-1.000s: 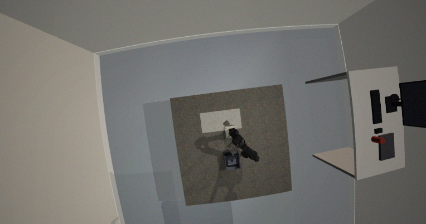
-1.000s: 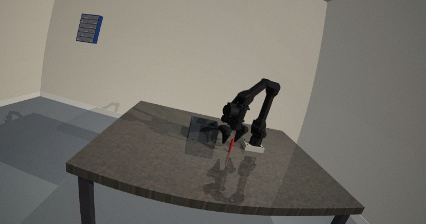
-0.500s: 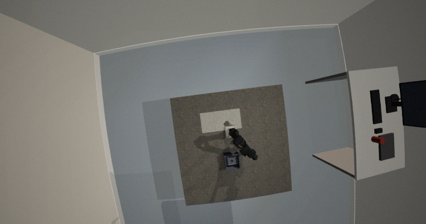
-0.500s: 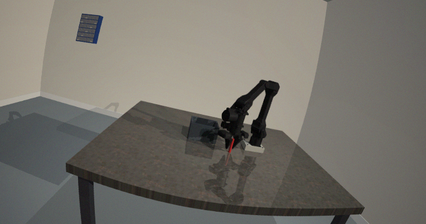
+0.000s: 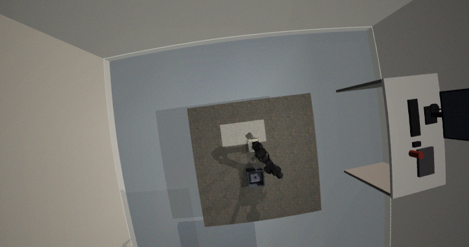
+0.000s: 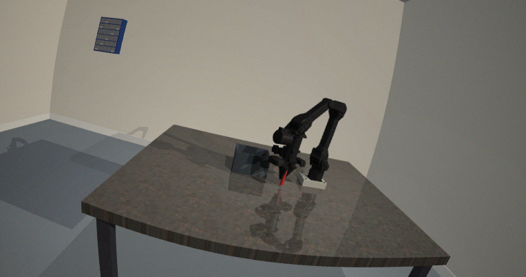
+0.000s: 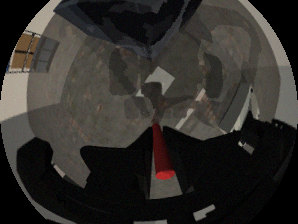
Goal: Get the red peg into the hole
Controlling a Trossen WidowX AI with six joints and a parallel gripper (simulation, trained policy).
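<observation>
The grey box is 130 mm ahead of my gripper tip, 160 mm to the right of it and 10 mm below it. Round my gripper tip: red peg: 10 mm behind, 10 mm to the left, 20 mm above.
</observation>
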